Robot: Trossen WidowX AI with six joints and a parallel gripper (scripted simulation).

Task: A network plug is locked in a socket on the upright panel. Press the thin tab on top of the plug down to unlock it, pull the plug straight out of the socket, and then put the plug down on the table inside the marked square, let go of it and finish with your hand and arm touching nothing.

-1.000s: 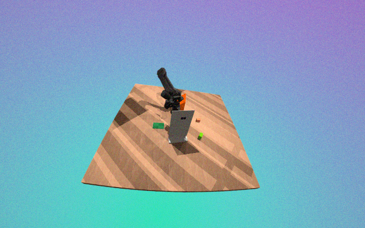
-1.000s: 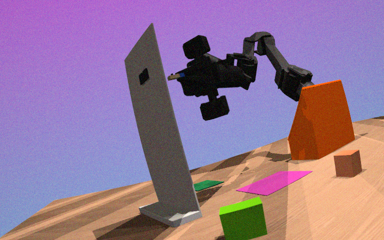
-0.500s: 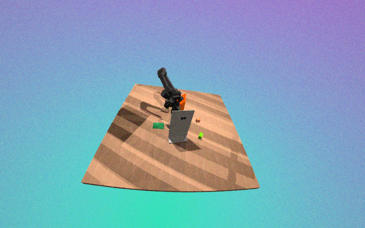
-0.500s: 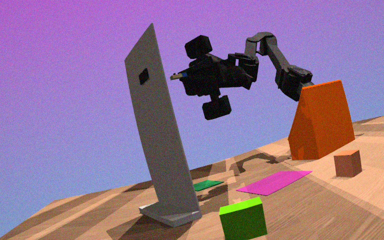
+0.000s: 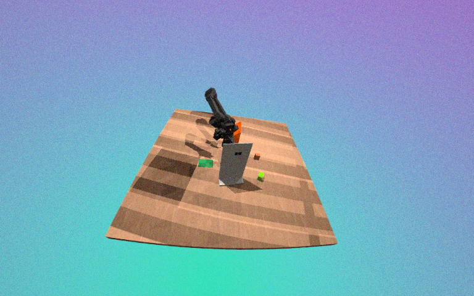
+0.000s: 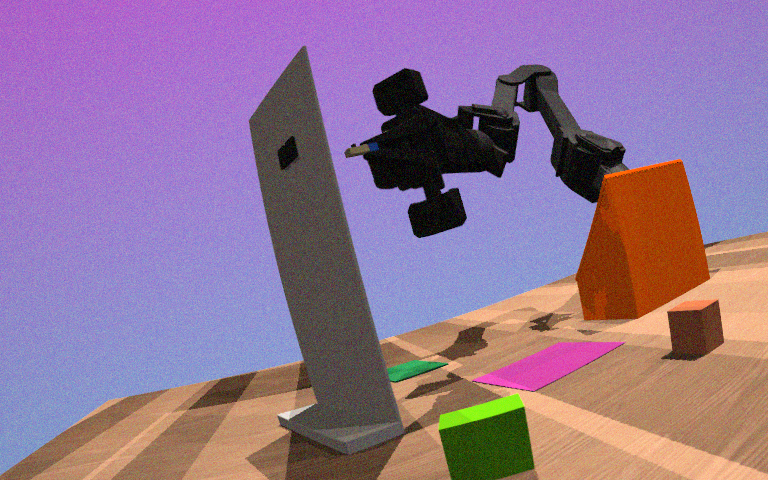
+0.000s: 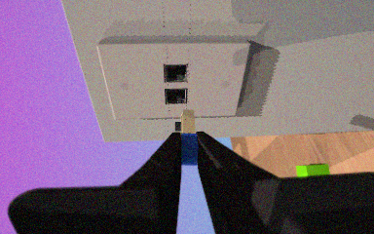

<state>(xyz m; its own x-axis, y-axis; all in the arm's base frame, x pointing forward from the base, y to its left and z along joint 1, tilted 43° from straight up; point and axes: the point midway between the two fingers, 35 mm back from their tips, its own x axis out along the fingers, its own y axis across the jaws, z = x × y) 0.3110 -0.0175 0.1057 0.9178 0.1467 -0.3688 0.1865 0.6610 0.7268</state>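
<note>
My gripper tip is now 10 cm past the magenta square, 8 cm to the right of it and 25 cm above it. The rest, counted from my gripper tip: flat green patch (6 cm behind, 17 cm to the right, 25 cm below); grey panel (9 cm ahead, 1 cm to the left, 10 cm below); network plug (right at my gripper tip).
</note>
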